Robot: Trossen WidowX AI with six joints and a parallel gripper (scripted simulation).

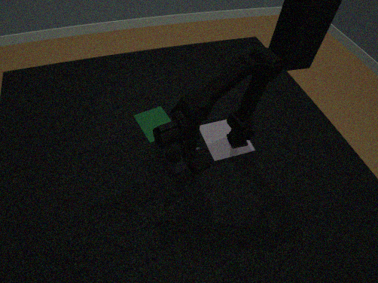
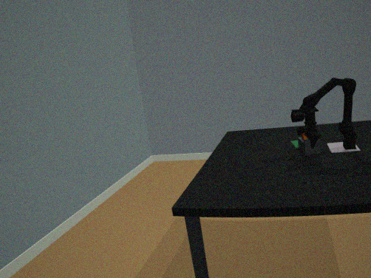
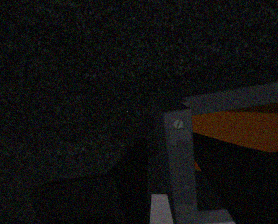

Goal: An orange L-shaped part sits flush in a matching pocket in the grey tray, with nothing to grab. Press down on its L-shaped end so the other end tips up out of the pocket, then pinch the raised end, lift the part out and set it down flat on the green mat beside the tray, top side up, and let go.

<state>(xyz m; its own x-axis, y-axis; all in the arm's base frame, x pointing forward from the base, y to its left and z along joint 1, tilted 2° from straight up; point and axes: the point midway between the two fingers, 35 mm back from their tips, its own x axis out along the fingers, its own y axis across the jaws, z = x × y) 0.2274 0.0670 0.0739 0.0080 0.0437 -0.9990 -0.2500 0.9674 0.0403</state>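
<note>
Right now my gripper tip is 5 cm to the left of the orange L-shaped part, 1 cm below it and 1 cm short of it. The rest, counted from my gripper tip: green mat: 22 cm to the right, 5 cm below, 5 cm ahead.
</note>
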